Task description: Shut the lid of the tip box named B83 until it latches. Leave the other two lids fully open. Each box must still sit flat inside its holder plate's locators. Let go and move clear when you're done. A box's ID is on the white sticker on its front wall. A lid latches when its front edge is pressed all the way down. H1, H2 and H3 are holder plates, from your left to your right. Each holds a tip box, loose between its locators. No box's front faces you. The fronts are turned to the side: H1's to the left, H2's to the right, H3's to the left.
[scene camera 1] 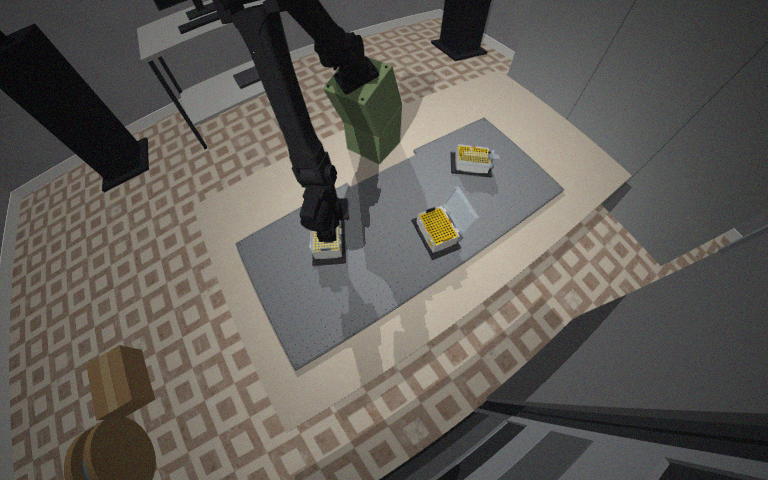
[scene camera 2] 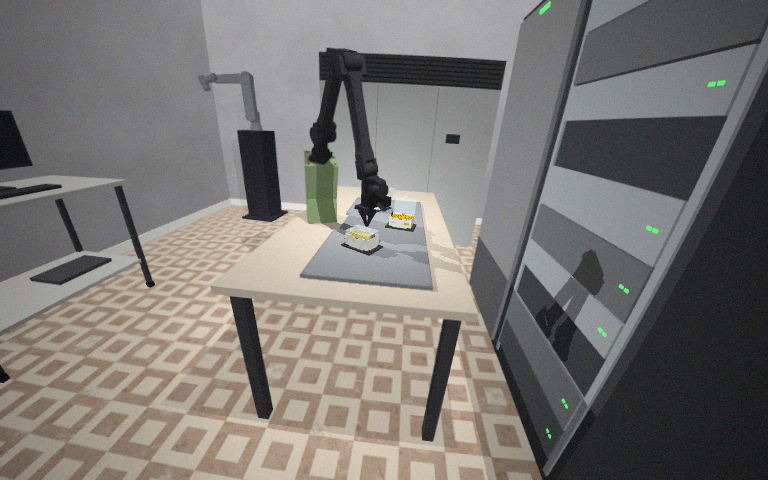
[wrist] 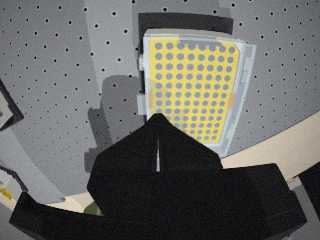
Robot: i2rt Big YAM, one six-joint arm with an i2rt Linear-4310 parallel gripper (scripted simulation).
Note:
In view: my gripper [wrist: 157, 120], a lid [scene camera 1: 461, 212] and a lid [wrist: 199, 83].

